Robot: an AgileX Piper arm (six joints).
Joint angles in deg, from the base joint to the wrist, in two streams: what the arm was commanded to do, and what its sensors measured. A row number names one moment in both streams.
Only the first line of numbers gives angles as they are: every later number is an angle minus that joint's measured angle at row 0.
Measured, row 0:
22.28 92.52 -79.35 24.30 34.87 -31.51
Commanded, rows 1 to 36:
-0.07 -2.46 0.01 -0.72 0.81 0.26
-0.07 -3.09 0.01 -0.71 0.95 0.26
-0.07 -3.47 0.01 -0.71 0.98 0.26
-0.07 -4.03 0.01 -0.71 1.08 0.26
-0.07 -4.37 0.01 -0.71 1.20 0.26
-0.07 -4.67 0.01 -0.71 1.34 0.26
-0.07 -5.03 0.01 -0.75 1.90 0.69
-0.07 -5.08 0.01 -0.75 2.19 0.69
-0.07 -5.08 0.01 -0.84 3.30 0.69
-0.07 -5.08 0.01 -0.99 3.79 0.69
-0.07 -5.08 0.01 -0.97 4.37 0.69
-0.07 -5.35 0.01 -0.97 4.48 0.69
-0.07 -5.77 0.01 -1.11 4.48 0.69
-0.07 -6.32 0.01 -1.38 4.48 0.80
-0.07 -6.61 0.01 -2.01 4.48 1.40
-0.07 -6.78 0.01 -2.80 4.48 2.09
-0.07 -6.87 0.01 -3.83 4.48 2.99
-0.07 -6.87 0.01 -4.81 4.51 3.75
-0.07 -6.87 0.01 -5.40 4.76 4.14
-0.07 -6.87 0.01 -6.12 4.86 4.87
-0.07 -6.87 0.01 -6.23 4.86 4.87
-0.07 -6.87 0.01 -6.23 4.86 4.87
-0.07 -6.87 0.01 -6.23 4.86 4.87
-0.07 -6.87 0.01 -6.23 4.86 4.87
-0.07 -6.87 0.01 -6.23 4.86 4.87
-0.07 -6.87 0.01 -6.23 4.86 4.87
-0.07 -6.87 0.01 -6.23 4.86 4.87
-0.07 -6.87 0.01 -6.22 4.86 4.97
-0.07 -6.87 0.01 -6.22 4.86 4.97
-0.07 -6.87 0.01 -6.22 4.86 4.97
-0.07 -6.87 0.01 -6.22 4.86 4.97
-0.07 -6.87 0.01 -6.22 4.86 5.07
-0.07 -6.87 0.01 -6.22 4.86 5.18
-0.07 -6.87 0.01 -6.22 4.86 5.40
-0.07 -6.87 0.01 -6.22 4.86 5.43
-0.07 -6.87 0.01 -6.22 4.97 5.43
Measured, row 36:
0.00 -6.36 0.00 -5.83 5.03 4.83
